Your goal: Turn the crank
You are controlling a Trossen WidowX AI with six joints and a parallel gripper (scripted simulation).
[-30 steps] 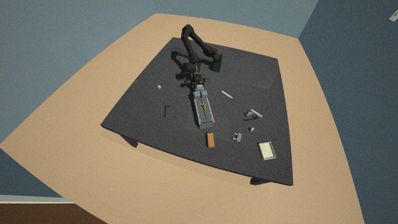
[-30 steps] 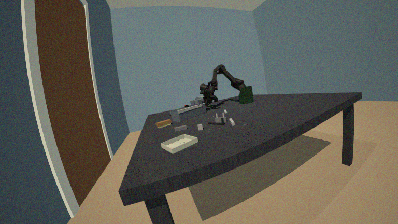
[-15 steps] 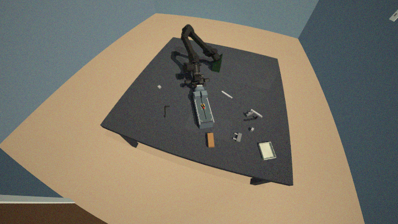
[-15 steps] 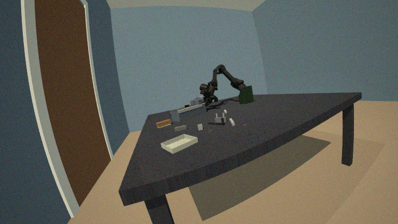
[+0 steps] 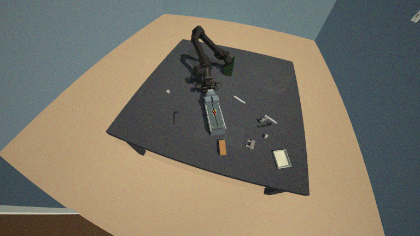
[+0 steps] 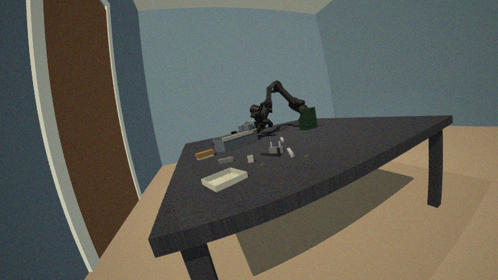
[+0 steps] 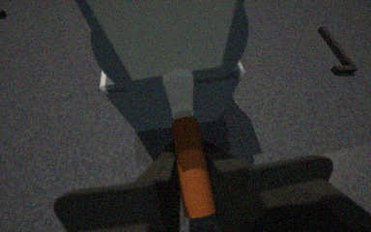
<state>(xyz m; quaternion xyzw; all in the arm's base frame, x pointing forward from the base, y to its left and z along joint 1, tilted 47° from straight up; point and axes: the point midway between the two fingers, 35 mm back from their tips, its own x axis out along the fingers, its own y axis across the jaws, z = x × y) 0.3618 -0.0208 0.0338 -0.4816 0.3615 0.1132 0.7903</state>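
My gripper tip is 3 cm below the orange crank handle, 2 cm past it and 1 cm to the left of it. From my gripper tip the other things lie so: crank (4 cm above); then red pointer (15 cm ahead, 11 cm to the left, 5 cm above); then orange block (31 cm ahead, 22 cm to the left, 2 cm below).
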